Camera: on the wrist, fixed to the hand. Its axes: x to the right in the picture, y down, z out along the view.
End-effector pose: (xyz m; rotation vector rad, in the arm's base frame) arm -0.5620 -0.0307 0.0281 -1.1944 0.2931 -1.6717
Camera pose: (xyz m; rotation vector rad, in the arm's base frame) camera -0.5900 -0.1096 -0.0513 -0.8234 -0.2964 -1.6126
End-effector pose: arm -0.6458 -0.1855 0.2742 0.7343 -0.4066 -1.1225
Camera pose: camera -0.5342 -0.1584 0.2634 1.2363 -0.8056 -1.1162
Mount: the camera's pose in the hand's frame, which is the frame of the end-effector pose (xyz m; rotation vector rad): 0.0201 0.0728 -0.0872 0.5973 -0.0821 -0.0810
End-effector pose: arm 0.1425 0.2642 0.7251 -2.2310 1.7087 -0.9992
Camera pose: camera 0.0355 0.2446 0.7635 -1.9181 1.0956 -1.2171
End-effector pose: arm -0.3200 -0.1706 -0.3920 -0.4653 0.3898 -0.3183
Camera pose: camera -0.3249 -0.1489 -0.5052 0.0918 0.1805 -0.4720
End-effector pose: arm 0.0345 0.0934 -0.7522 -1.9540 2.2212 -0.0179
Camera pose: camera -0.0520 0.0737 -0.6785 -1.6653 1.7999 -0.5352
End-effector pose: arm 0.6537 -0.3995 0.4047 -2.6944 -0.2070 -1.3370
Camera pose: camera 0.6106 -0.4848 0.4693 -2.2472 -0.6195 -0.9773
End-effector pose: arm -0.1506 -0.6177 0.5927 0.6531 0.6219 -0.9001
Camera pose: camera -0.0973 -0.5301 0.5398 1.1231 0.2997 -1.1950
